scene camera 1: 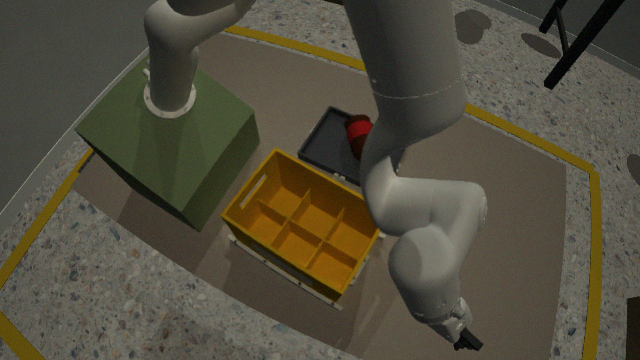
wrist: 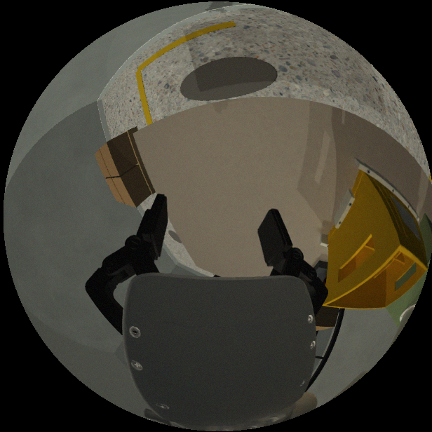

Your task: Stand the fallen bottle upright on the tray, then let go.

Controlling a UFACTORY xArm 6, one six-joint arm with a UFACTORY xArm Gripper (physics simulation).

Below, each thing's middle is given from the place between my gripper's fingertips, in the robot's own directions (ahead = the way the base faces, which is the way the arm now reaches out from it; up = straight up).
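Scene:
Position of my gripper relative to the dark brown bottle (scene camera 1: 357, 127): 14 cm above it, 34 cm to the right of it, 36 cm past it.

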